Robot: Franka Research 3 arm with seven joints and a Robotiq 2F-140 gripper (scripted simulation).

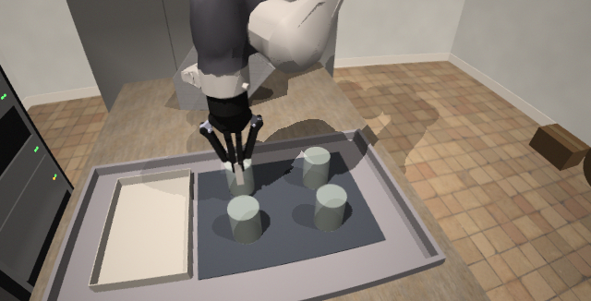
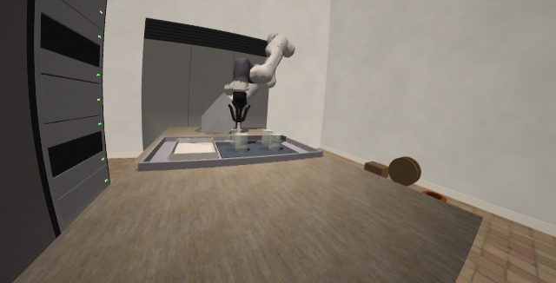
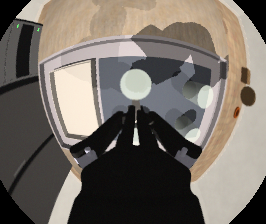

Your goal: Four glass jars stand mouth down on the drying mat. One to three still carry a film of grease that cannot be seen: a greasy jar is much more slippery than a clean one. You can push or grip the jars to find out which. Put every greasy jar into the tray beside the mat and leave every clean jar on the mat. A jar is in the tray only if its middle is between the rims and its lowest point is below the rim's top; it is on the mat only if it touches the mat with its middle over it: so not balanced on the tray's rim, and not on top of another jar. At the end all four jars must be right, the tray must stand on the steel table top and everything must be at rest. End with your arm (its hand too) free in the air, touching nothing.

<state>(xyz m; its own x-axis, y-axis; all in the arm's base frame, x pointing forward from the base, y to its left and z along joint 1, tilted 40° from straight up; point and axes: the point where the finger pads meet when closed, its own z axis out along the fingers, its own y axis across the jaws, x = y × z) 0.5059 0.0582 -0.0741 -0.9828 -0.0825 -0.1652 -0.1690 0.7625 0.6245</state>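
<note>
My gripper is now 50 mm short of the rimmed steel table top, 10 mm to the left of it and 110 mm above it. Also, from my hand: dark drying mat 10 mm ahead, 90 mm to the left, 110 mm below; cream tray 70 mm ahead, 220 mm to the right, 100 mm below.
</note>
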